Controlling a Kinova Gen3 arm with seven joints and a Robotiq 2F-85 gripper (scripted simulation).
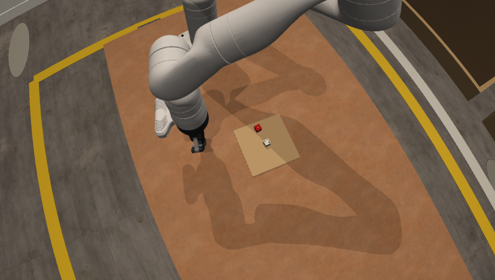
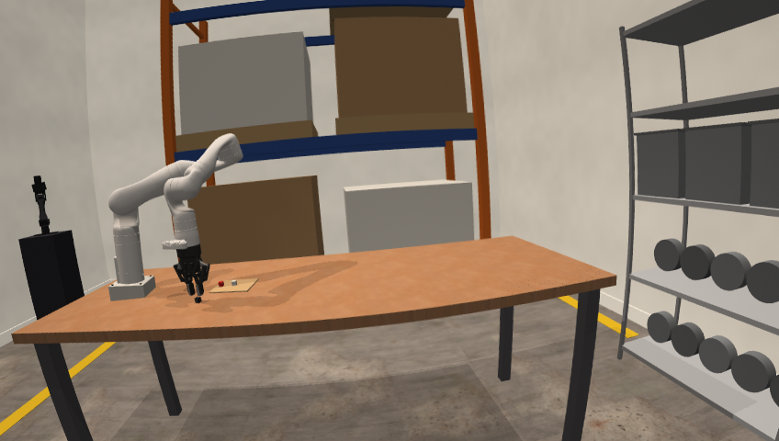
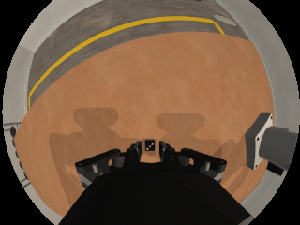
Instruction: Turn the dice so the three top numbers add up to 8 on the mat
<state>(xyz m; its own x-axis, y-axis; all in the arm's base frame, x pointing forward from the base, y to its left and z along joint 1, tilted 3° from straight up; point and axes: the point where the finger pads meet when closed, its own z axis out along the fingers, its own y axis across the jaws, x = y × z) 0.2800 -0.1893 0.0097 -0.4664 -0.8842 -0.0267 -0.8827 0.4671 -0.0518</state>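
Right now my hand is 3 cm above the black die. The rest, counted from my hand: red die 15 cm to the left, 6 cm ahead, 3 cm below; then tan mat 14 cm to the left, 11 cm ahead, 4 cm below; then white die 14 cm to the left, 11 cm ahead, 3 cm below.
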